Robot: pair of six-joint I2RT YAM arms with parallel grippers.
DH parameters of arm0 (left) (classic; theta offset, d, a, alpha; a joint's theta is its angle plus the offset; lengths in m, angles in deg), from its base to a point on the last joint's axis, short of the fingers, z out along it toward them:
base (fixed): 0 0 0 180
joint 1: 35.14 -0.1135 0.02 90
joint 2: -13.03 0 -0.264 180
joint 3: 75.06 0 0.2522 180
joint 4: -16.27 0 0.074 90
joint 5: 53.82 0 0 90
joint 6: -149.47 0.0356 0 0
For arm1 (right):
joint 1: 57.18 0.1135 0.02 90
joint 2: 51.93 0 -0.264 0
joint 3: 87.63 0 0.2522 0
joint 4: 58.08 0 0.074 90
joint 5: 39.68 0 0 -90
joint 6: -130.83 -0.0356 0 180
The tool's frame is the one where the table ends.
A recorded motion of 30 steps. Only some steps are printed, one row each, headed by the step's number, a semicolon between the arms.
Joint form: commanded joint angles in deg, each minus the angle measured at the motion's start. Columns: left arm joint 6, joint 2, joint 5, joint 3, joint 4, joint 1; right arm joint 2, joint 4, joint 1, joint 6, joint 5, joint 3.
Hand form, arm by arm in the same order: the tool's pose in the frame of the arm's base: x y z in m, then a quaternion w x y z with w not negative. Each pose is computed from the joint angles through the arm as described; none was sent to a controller.
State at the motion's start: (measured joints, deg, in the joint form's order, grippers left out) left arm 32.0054 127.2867 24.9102 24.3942 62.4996 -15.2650; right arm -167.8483 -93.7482 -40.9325 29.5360 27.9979 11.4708
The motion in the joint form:
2: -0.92 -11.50 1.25 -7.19 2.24 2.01; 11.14 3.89 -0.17 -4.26 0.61 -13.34
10: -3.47 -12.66 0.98 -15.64 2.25 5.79; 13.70 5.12 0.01 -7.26 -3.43 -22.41
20: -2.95 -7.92 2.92 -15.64 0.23 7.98; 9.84 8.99 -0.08 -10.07 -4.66 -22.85
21: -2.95 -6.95 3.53 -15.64 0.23 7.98; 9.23 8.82 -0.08 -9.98 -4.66 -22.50
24: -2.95 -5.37 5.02 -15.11 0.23 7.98; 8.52 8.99 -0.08 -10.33 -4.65 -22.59
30: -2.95 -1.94 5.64 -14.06 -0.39 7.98; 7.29 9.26 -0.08 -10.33 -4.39 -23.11
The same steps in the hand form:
2: 0.3526 -0.1483 0.2316 0.20556 -0.03109 0.95964 -0.18939; 0.3744 0.1216 0.2036 0.26865 -0.06741 0.92489 0.26051
10: 0.3191 -0.1604 0.1953 0.13876 -0.02638 0.97450 -0.17438; 0.3438 0.1164 0.1748 0.20762 -0.04631 0.93356 0.28846
20: 0.3215 -0.1758 0.1683 0.12404 -0.00863 0.98067 -0.15109; 0.3511 0.1186 0.1536 0.19344 -0.02494 0.93325 0.30166
21: 0.3225 -0.1759 0.1624 0.11933 -0.01020 0.98251 -0.14260; 0.3525 0.1190 0.1513 0.19028 -0.02479 0.93424 0.30063
24: 0.3257 -0.1765 0.1551 0.11776 -0.01300 0.98478 -0.12719; 0.3529 0.1191 0.1467 0.18442 -0.02061 0.93578 0.29981
30: 0.3322 -0.1795 0.1390 0.10710 -0.01470 0.98743 -0.11529; 0.3520 0.1187 0.1369 0.17355 -0.01694 0.93954 0.29471

